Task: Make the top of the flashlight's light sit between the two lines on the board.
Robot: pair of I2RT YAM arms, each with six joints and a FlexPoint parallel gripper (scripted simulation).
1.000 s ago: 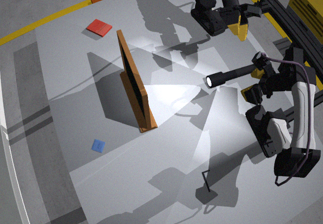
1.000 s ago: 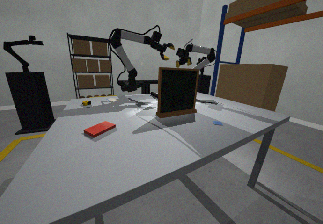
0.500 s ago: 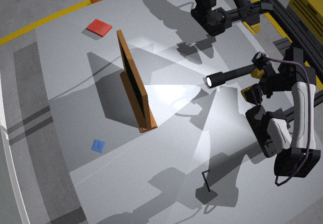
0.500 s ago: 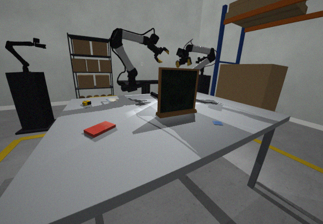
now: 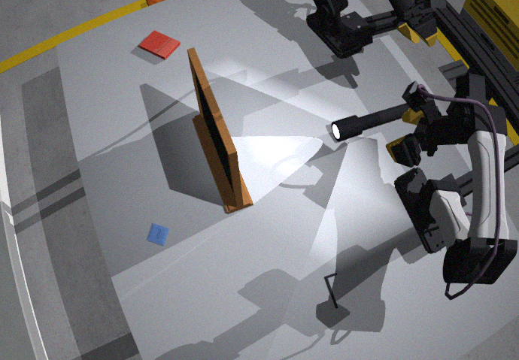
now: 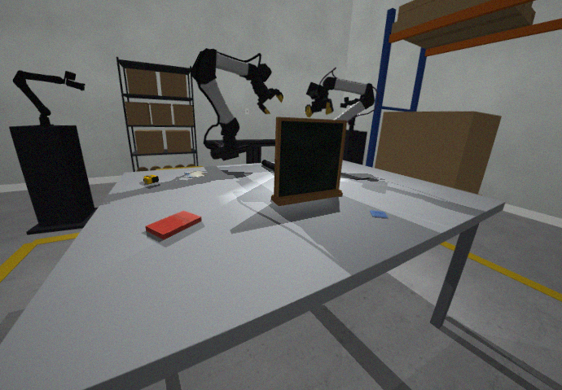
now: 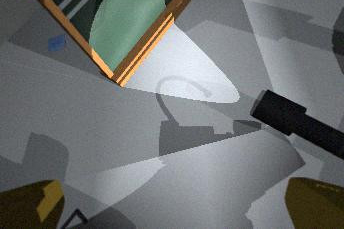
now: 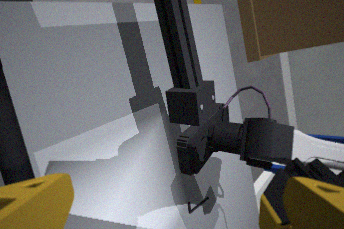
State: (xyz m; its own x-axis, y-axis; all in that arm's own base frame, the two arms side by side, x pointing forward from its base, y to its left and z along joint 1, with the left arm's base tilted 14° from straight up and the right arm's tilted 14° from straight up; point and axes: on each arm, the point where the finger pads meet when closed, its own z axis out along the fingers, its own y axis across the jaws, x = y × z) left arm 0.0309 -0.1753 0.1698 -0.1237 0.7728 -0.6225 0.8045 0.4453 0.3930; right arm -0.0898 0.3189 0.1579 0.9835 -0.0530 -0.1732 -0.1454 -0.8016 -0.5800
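Note:
My left gripper is now 33 cm short of the board, 22 cm to the left of it and 18 cm above it. Round my left hand: black hex key (34 cm below, 19 cm to the left, 17 cm ahead); then black flashlight (31 cm below, 20 cm to the right, 11 cm behind); then yellow tape measure (85 cm to the right, 32 cm below, 5 cm behind).
Right now my right hand is 60 mm short of the black flashlight, 10 mm to the left of it and 350 mm above it. Also, from my right hand: black hex key 340 mm ahead, 380 mm to the left, 370 mm below; board 500 mm ahead, 40 mm to the right, 220 mm below; yellow tape measure 120 mm ahead, 660 mm to the right, 360 mm below.

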